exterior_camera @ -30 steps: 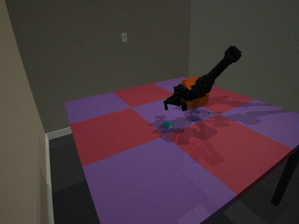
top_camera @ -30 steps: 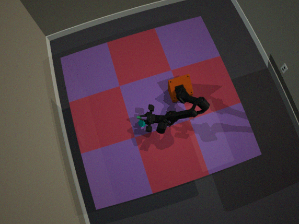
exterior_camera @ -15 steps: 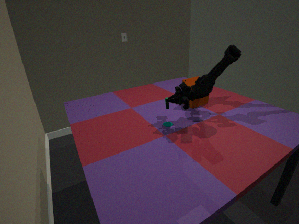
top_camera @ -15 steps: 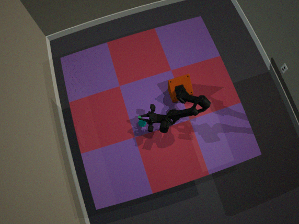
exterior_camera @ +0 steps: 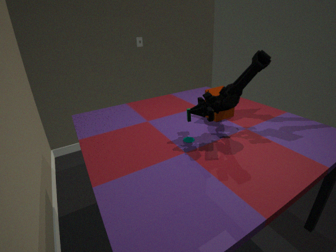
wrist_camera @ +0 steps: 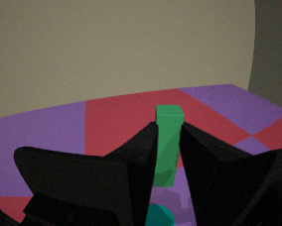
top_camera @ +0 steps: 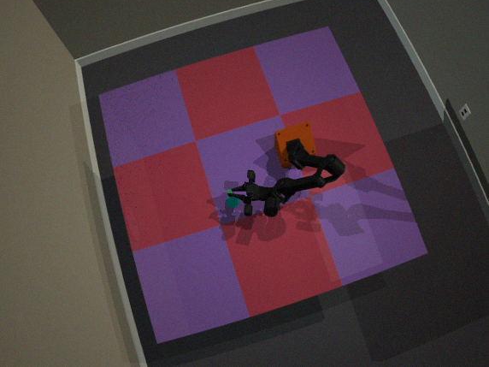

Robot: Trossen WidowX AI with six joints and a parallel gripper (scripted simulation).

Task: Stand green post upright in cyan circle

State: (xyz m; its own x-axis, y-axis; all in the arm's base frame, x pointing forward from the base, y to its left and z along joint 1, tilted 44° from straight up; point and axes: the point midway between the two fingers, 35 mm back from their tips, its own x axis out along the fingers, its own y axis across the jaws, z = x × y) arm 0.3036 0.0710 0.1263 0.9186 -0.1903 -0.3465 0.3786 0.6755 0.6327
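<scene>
The cyan circle is 16 cm below my gripper tip. From my gripper tip the other things lie so: green post: 2 cm below.
</scene>
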